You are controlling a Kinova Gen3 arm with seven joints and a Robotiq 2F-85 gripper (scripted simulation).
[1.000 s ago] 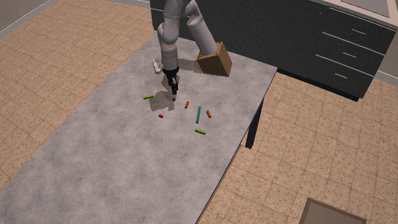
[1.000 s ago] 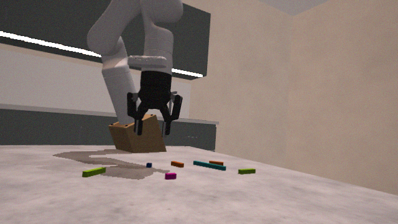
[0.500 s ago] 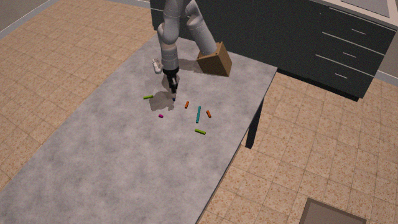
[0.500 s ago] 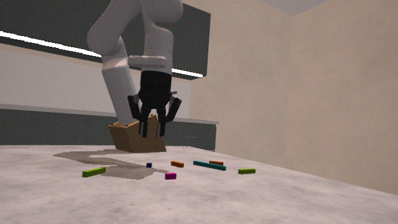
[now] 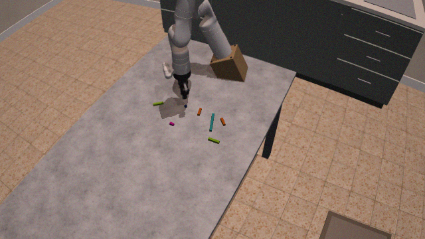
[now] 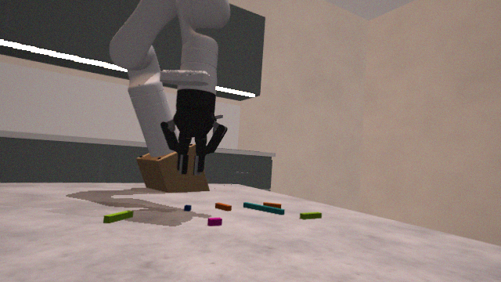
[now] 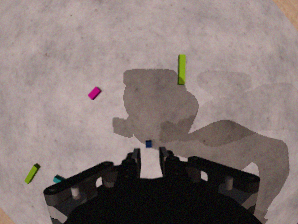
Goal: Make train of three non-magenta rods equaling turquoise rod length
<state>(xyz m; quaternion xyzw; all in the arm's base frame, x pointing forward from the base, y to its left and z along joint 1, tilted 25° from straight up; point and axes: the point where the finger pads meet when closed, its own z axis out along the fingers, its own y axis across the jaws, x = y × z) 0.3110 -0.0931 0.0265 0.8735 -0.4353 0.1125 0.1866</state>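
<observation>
Right now the blue rod is 80 mm below my hand. The rest, counted from my hand: turquoise rod: 150 mm to the left, 80 mm below, 60 mm ahead; then magenta rod: 120 mm ahead, 80 mm below, 20 mm to the right.
</observation>
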